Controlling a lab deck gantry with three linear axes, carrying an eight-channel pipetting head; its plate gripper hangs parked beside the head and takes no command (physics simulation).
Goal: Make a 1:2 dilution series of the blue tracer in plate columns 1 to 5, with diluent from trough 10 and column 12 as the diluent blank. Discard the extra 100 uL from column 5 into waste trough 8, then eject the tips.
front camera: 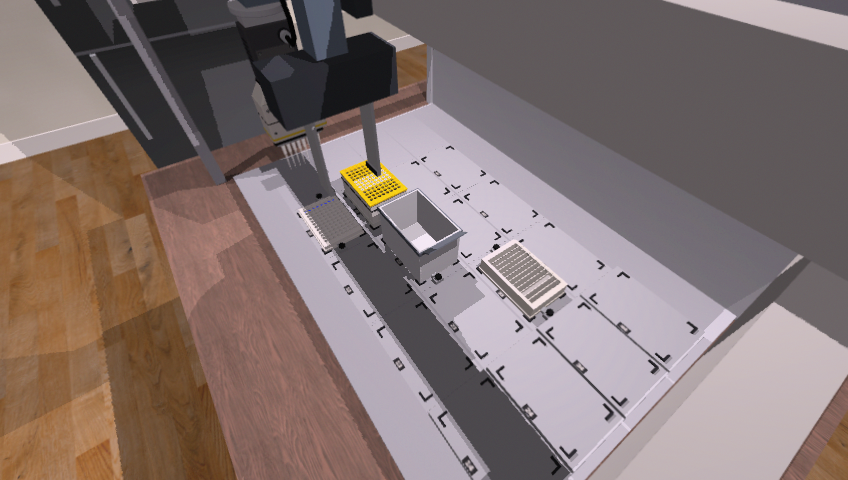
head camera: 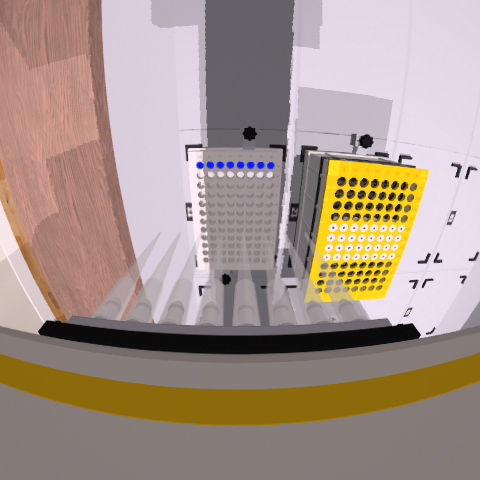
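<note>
The plate [front camera: 331, 223] [head camera: 193, 220] has blue liquid in the end column of wells [head camera: 240, 165]. The wells of the column beside it [head camera: 240, 175] look white, the others grey. The pipetting head [front camera: 291, 132] [head camera: 235, 344] carries eight clear tips [front camera: 294, 153] [head camera: 246, 300]. They hang high near the plate's far end in the front view; no colour shows in them. The trough block [front camera: 489, 272] stands on the right, one of its compartments paler; its numbers are unreadable. My plate gripper [front camera: 349, 180] hangs beside the head, its two long fingers apart with nothing held.
The yellow tip rack [front camera: 389, 199] [head camera: 421, 192] stands beside the plate, with white tips in its middle columns and dark empty holes at both ends. A tall grey open bin [front camera: 439, 259] stands between the rack and the trough block. Black locating marks dot the deck.
</note>
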